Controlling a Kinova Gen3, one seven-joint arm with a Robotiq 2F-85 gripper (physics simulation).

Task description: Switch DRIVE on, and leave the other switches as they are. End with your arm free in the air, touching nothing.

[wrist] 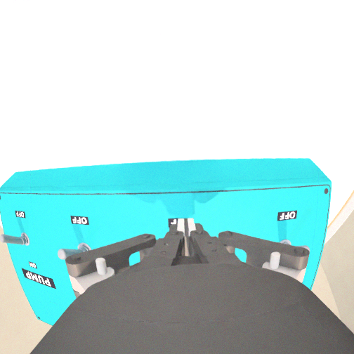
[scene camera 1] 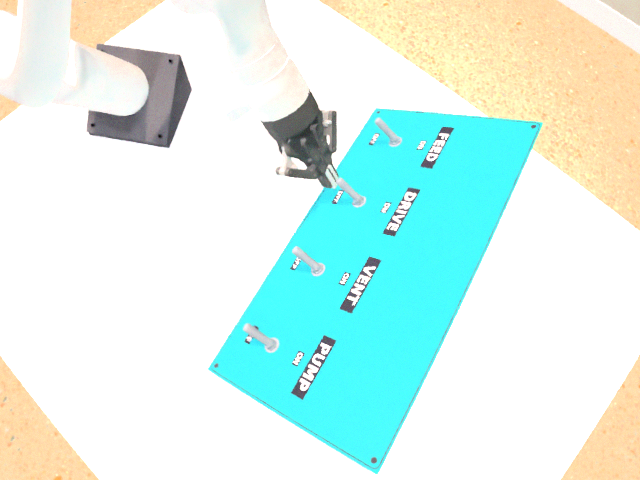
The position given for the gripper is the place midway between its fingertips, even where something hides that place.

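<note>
A cyan panel point(scene camera 1: 353, 341) is visible in the scene, and the wrist view shows the panel point(wrist: 286, 200) too. The gripper point(scene camera 1: 333, 184) can likewise be seen, both there and in the wrist view, where the gripper point(wrist: 185, 228) appears again.
</note>
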